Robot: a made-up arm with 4 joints.
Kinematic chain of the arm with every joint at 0, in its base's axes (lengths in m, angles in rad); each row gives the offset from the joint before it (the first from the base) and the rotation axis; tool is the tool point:
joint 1: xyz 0 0 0.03 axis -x
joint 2: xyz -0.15 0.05 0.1 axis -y
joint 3: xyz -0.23 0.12 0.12 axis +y
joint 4: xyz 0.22 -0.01 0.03 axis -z
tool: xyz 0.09 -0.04 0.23
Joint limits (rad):
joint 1: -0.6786..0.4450
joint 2: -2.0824..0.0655
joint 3: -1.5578..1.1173
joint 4: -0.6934..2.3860
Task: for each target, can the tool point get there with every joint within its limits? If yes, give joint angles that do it. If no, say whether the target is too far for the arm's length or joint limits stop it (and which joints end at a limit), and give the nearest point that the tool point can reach.
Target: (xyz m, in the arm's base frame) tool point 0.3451 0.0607 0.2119
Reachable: yes | joints -0.0051 -1.8362 -0.6262 1.2091
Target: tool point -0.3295 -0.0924 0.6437
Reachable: yes | joints -0.2490 -0.2539 -0.9295 1.1018
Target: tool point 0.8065 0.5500 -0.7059
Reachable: no: too far | nearest point 0.3699 0.1547 -0.0795 | short by 0.860 m
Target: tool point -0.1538 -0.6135 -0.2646
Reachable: no: joint limits stop it (at a limit: joint 1, joint 2) | nearest point -0.0363 0.0172 -0.1107 | short by 0.660 m
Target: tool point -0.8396 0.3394 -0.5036
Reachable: no: too far | nearest point -0.2621 0.1688 -0.0499 | short by 0.754 m
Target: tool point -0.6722 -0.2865 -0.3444
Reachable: no: joint limits stop it (at a limit: joint 1, joint 2) | nearest point -0.2257 0.0915 -0.0544 | short by 0.653 m
